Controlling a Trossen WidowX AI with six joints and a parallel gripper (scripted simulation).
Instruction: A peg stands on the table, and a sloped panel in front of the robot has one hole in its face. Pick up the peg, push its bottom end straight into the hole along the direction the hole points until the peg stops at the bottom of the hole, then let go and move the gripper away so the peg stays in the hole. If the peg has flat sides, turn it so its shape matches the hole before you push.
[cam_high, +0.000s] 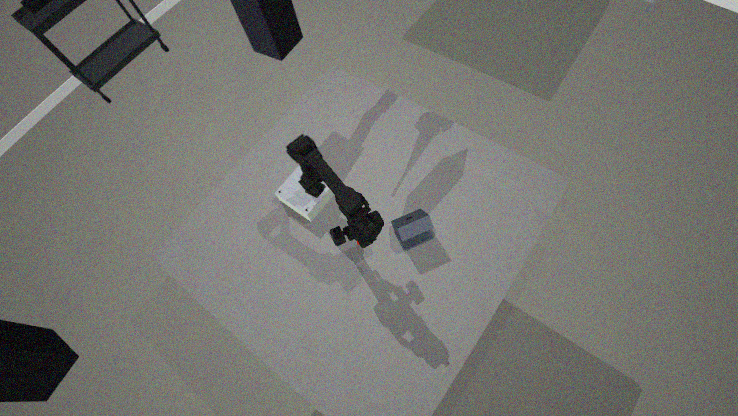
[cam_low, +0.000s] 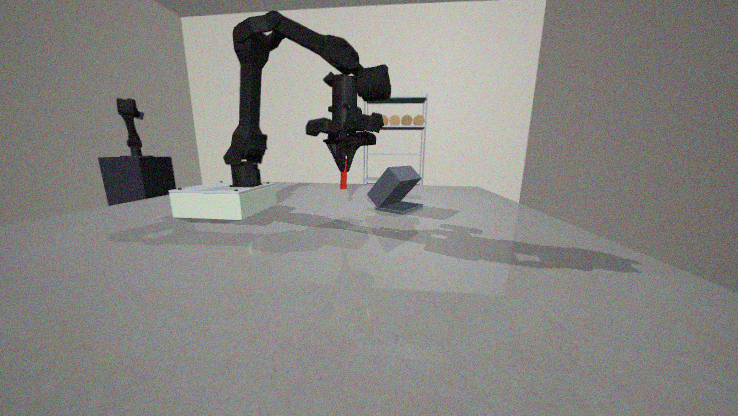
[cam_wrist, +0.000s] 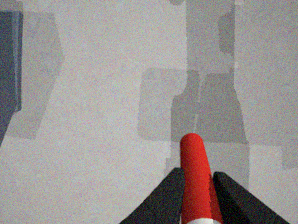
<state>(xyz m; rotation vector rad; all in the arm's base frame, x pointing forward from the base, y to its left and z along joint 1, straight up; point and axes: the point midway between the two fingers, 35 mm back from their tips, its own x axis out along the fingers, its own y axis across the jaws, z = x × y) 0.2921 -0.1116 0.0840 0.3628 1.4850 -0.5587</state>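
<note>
My gripper tip is 14 cm short of the grey-blue sloped panel, 16 cm to the right of it and 5 cm above it. The rest, counted from my gripper tip: round red peg: 2 cm above.
</note>
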